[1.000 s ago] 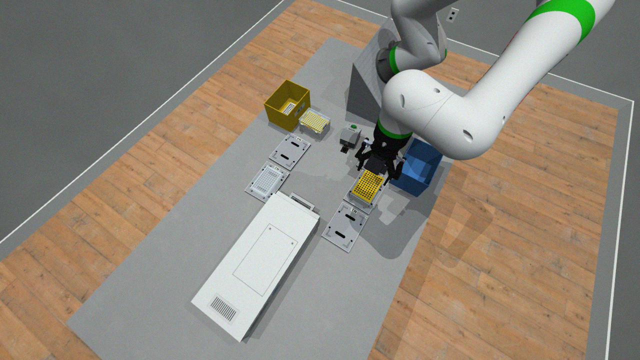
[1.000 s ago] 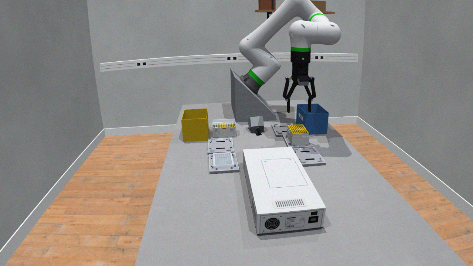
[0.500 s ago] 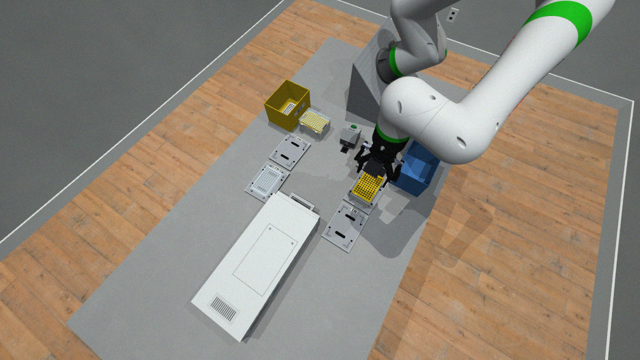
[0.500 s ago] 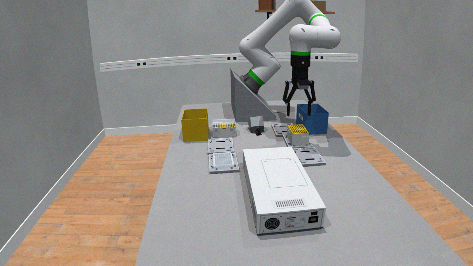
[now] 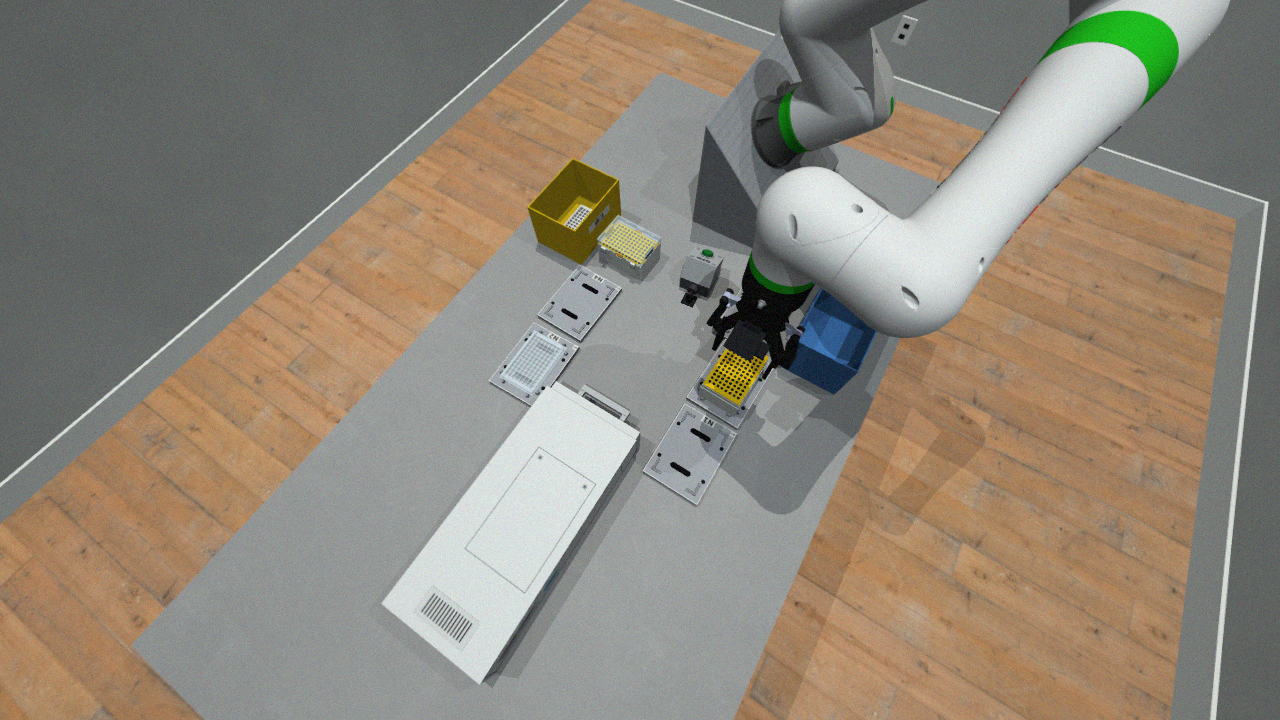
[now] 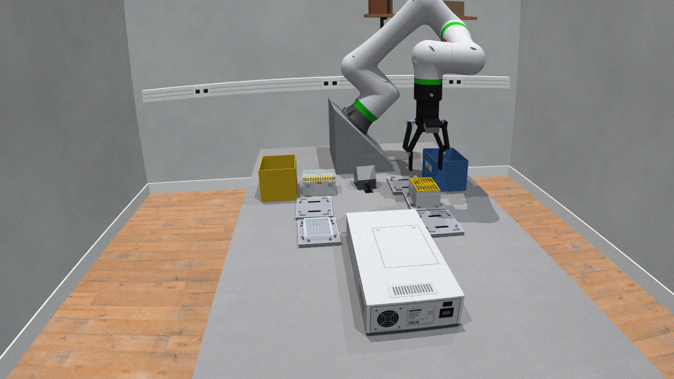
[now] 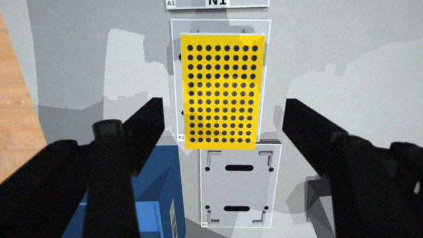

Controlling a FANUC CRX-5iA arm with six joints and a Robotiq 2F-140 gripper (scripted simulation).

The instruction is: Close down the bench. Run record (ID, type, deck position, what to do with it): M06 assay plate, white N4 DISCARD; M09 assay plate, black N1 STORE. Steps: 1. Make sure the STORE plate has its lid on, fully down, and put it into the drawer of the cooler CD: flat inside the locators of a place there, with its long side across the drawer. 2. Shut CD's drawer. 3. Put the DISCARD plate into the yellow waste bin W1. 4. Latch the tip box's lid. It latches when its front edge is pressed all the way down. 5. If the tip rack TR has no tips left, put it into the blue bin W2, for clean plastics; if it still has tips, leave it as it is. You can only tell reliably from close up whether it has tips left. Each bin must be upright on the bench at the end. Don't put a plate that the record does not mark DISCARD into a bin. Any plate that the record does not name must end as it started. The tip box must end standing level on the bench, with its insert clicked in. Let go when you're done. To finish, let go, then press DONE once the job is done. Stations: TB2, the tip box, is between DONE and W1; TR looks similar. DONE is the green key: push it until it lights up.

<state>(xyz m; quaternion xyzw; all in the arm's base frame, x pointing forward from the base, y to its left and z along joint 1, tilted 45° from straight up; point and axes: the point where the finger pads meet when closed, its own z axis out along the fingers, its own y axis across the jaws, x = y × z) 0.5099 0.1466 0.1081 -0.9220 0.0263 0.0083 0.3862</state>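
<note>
My hand is 1 cm past the tip rack TR, 1 cm to the left of it and 10 cm above it. The rest, counted from my hand: blue bin W2: 18 cm behind, 13 cm to the left, 11 cm below; green DONE key: 23 cm behind, 18 cm to the right, 8 cm below; nest N1: 17 cm ahead, 14 cm below.
</note>
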